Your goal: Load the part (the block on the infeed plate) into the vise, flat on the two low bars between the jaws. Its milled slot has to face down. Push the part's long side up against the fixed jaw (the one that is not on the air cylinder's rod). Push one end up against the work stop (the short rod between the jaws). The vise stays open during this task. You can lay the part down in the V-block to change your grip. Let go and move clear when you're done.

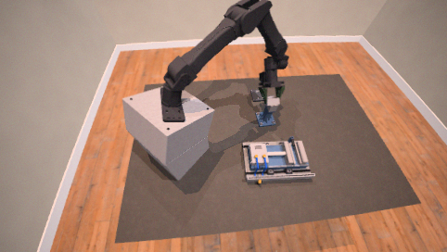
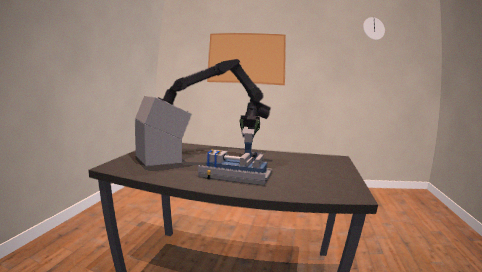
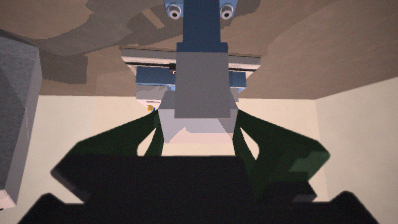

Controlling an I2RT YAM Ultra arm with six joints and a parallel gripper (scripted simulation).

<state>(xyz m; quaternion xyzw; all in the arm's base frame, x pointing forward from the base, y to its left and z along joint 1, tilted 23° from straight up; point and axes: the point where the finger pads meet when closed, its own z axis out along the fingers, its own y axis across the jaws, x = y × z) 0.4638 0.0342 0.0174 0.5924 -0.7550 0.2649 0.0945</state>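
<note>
Right now my hand is right at the part. The rest, counted from my hand: cylinder rod 50 mm behind, 230 mm to the right, 80 mm below; then moving jaw 240 mm to the right, 80 mm below; then work stop 40 mm ahead, 200 mm to the right, 70 mm below.
</note>
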